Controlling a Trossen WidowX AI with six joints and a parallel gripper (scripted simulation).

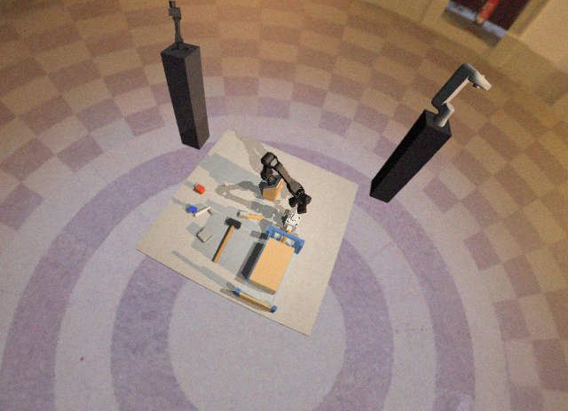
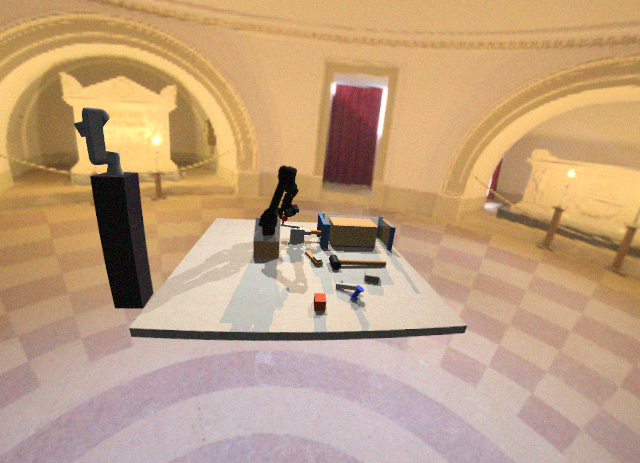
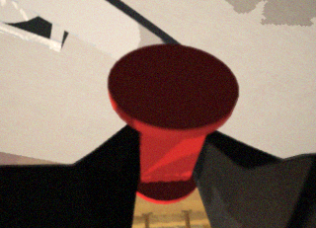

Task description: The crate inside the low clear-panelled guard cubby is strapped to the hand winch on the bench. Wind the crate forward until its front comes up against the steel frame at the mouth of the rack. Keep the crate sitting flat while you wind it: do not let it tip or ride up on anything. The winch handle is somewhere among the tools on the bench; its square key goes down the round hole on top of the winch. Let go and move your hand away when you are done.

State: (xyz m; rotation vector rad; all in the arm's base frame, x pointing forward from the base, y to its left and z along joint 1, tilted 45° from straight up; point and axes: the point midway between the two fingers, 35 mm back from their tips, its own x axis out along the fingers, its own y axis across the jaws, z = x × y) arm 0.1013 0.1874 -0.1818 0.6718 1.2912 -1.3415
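The red-knobbed handle is 40 mm ahead of my gripper tip, 30 mm below it and 20 mm to the right of it. The rest, counted from my gripper tip: winch (100 mm below, 90 mm ahead, 50 mm to the right); red knob (20 mm to the right, 10 mm ahead); frame (260 mm ahead, 50 mm to the right, 30 mm below).
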